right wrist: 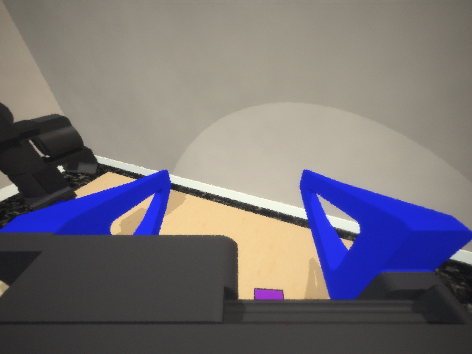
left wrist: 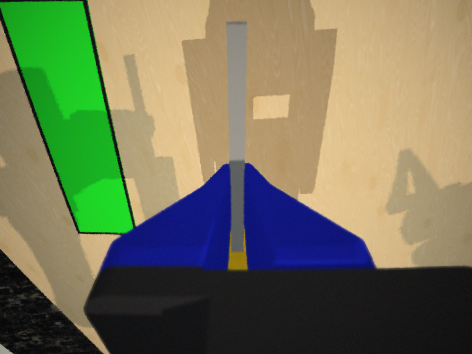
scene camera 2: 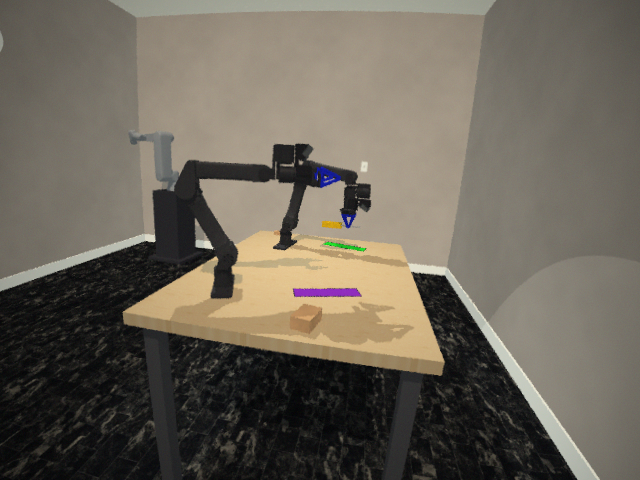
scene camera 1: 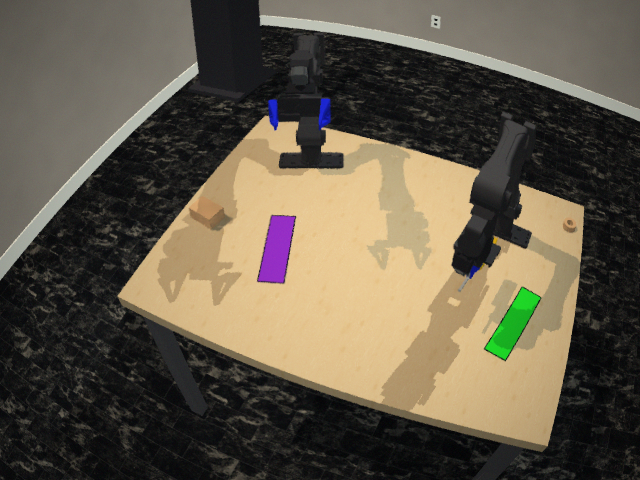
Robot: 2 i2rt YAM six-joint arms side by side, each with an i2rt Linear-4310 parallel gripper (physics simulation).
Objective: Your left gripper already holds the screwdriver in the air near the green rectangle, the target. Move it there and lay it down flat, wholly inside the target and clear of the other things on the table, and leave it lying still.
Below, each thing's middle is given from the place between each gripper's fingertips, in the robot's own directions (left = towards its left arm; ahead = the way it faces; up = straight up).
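My right hand is 10 mm short of the purple rectangle [scene camera 1: 274,262], 80 mm to the left of it and 410 mm above it. Counted from that same right hand, the green rectangle [scene camera 1: 508,332] is 40 mm behind, 600 mm to the left and 410 mm below, while the orange-brown block [scene camera 1: 204,211] is 10 mm ahead, 320 mm to the right and 390 mm below. Going by its middle, the orange-brown block is nearer to my right hand than to my left gripper.
As for my left gripper, it is 3 cm past the green rectangle, 16 cm to the right of it and 14 cm above it. From my left hand I find the purple rectangle 2 cm ahead, 52 cm to the right and 14 cm below, and the orange-brown block 1 cm ahead, 76 cm to the right and 12 cm below. Going by its middle, the green rectangle is nearer to my left gripper than to my right hand.
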